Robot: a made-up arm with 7 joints. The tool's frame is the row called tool. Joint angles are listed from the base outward.
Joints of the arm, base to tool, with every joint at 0 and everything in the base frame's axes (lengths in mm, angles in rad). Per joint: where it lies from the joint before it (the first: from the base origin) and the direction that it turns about. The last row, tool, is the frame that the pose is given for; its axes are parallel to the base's.
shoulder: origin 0 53 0 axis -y
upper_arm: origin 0 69.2 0 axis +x
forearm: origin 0 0 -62.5 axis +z
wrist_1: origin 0 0 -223.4 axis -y
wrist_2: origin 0 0 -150.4 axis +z
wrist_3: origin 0 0 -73.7 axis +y
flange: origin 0 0 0 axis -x
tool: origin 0 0 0
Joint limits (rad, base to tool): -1.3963..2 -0.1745..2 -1.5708..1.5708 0..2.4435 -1.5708..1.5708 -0.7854..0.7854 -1.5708..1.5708
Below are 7 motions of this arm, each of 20 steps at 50 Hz.
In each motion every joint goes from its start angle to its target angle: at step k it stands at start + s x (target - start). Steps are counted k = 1, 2, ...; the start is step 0. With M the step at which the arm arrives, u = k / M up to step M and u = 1 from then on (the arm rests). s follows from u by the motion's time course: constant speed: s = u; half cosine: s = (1 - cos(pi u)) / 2; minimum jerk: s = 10 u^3 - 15 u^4 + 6 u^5.
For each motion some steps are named. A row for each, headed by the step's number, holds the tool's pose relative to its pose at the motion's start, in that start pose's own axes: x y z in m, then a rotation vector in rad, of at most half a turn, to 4 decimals.
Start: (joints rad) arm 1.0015 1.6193 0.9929 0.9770 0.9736 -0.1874 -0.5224
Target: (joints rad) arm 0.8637 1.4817 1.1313 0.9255 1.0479 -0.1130 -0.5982
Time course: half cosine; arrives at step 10
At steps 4, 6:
4: -0.0174 0.0150 0.0069 0.0738 0.0801 -0.0015
6: -0.0319 0.0298 0.0138 0.1417 0.1495 -0.0062

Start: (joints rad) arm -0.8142 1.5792 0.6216 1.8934 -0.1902 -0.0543 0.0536
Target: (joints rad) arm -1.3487 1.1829 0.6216 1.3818 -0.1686 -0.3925 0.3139
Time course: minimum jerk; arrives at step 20
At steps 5, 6, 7, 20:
5: -0.0102 -0.0221 0.0071 -0.0803 0.0292 0.0560
6: -0.0155 -0.0351 0.0123 -0.1271 0.0460 0.0879
7: -0.0214 -0.0508 0.0198 -0.1843 0.0663 0.1263
20: -0.0395 -0.1906 0.1752 -0.8153 0.2914 0.5167

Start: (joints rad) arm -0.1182 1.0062 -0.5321 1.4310 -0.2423 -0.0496 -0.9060
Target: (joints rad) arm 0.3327 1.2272 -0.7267 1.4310 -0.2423 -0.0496 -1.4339
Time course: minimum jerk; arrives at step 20
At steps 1, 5, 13, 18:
1: 0.0000 0.0001 -0.0001 0.0009 -0.0003 -0.0002
5: -0.0010 0.0072 -0.0131 0.0785 -0.0264 -0.0155
13: -0.0057 0.0669 -0.0844 0.5832 -0.1880 -0.1059
18: -0.0068 0.0917 -0.1031 0.7565 -0.2410 -0.1342

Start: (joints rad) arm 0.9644 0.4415 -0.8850 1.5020 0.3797 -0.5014 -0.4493
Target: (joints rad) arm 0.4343 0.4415 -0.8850 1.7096 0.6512 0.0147 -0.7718
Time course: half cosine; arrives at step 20
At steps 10, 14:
10: -0.0046 -0.0382 0.0821 0.1960 0.4691 0.1074
14: 0.0036 -0.0603 0.1278 0.2789 0.7545 0.1433

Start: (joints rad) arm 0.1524 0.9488 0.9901 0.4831 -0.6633 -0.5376 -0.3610
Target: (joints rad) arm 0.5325 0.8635 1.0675 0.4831 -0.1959 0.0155 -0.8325
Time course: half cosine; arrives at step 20
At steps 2, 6, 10, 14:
2: 0.0013 -0.0013 -0.0005 0.0231 0.0183 0.0136
6: 0.0110 -0.0106 -0.0046 0.1852 0.1601 0.1129
10: 0.0286 -0.0247 -0.0123 0.4080 0.4120 0.2662
14: 0.0482 -0.0372 -0.0213 0.5738 0.6876 0.4072

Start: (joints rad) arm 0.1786 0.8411 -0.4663 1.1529 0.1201 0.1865 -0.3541
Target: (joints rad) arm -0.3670 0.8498 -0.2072 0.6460 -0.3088 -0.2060 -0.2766
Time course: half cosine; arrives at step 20
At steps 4, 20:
4: -0.0236 -0.0037 0.0065 -0.0125 0.0292 -0.0482
20: -0.2253 0.0122 0.1414 -0.3472 0.3025 -0.5182

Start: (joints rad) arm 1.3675 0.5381 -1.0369 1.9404 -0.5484 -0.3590 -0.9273
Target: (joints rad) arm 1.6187 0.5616 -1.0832 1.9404 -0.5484 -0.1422 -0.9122
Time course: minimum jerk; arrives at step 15
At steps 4, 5, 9, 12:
4: -0.0033 0.0026 -0.0065 -0.0048 -0.0108 -0.0301
5: -0.0056 0.0045 -0.0112 -0.0079 -0.0186 -0.0519
9: -0.0161 0.0151 -0.0372 -0.0183 -0.0596 -0.1709
12: -0.0206 0.0212 -0.0518 -0.0196 -0.0816 -0.2372

